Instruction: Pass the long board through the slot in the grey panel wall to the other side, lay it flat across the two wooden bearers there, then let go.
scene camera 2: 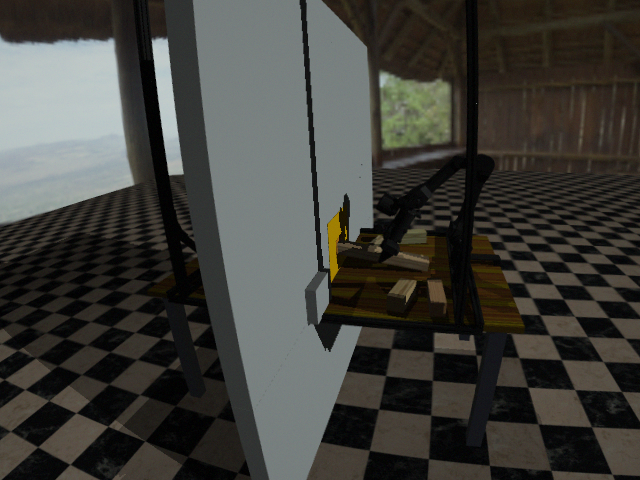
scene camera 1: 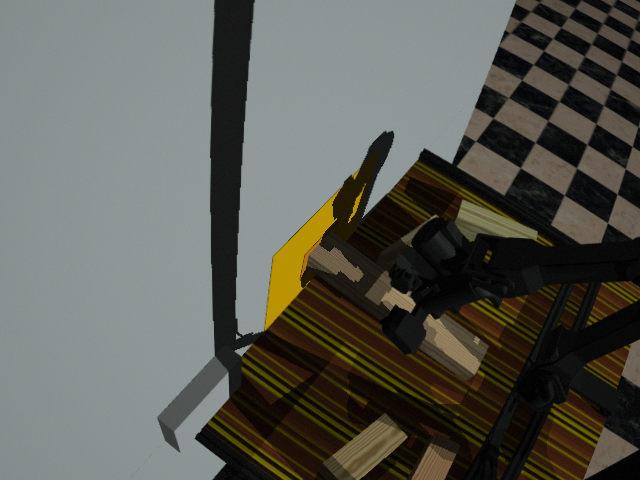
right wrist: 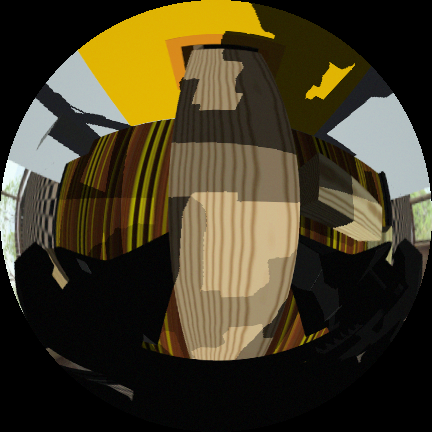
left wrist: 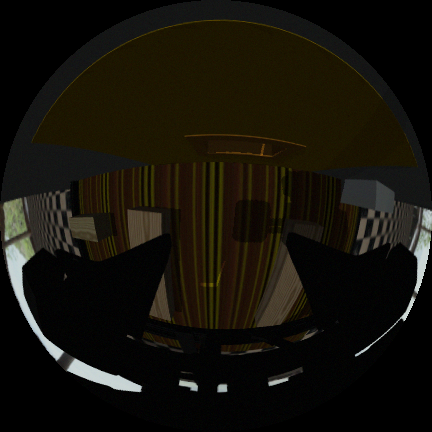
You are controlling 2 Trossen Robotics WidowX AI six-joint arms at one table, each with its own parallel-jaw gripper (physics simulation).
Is my left gripper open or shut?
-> Open.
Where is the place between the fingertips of my right gripper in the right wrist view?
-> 230,232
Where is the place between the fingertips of my left gripper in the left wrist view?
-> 230,239
